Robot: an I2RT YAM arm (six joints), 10 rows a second.
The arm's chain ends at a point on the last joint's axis. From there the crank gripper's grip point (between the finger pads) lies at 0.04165 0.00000 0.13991 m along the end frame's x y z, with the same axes.
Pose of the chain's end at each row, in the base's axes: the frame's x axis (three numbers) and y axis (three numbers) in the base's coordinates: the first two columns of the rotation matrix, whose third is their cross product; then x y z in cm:
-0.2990 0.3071 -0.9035 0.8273 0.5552 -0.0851 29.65 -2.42 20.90
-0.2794 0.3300 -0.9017 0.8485 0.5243 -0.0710 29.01 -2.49 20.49
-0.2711 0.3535 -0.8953 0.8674 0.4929 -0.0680 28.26 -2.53 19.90
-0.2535 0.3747 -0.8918 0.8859 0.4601 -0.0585 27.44 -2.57 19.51
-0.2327 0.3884 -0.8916 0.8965 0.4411 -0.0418 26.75 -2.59 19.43
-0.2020 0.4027 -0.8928 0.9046 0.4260 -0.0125 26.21 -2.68 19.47
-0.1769 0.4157 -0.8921 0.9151 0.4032 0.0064 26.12 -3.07 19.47
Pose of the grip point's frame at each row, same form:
-0.2990 0.3071 -0.9035 0.8273 0.5552 -0.0851 35.06 -11.95 11.26
-0.2794 0.3300 -0.9017 0.8485 0.5243 -0.0710 34.13 -12.10 10.77
-0.2711 0.3535 -0.8953 0.8674 0.4929 -0.0680 32.97 -12.18 10.01
-0.2535 0.3747 -0.8918 0.8859 0.4601 -0.0585 31.82 -12.27 9.52
-0.2327 0.3884 -0.8916 0.8965 0.4411 -0.0418 31.06 -12.29 9.41
-0.2020 0.4027 -0.8928 0.9046 0.4260 -0.0125 30.62 -12.34 9.45
-0.1769 0.4157 -0.8921 0.9151 0.4032 0.0064 30.45 -12.74 9.43

